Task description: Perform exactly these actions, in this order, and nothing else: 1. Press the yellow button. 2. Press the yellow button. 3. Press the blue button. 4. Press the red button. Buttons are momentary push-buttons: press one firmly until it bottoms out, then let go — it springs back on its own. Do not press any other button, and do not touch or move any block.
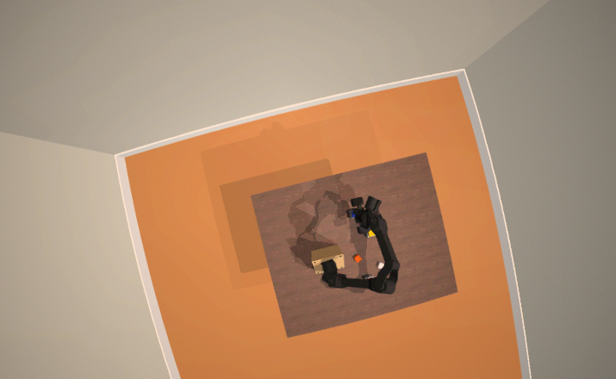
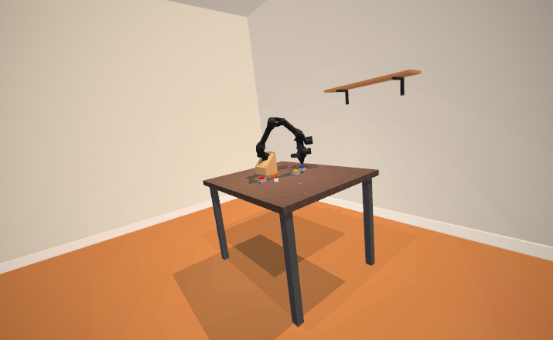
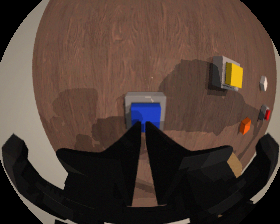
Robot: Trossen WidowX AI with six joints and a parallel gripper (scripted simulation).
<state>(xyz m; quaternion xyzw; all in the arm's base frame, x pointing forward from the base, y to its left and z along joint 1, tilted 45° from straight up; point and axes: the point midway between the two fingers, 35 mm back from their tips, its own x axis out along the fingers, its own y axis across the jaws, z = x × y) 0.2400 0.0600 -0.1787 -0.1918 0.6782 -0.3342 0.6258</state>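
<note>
The blue button is 20 mm below my gripper tip. Round my gripper tip: orange block: 260 mm to the right, 80 mm behind, 40 mm below; then yellow button: 140 mm to the right, 40 mm ahead, 20 mm below; then white block: 350 mm to the right, 40 mm below, 30 mm ahead.
</note>
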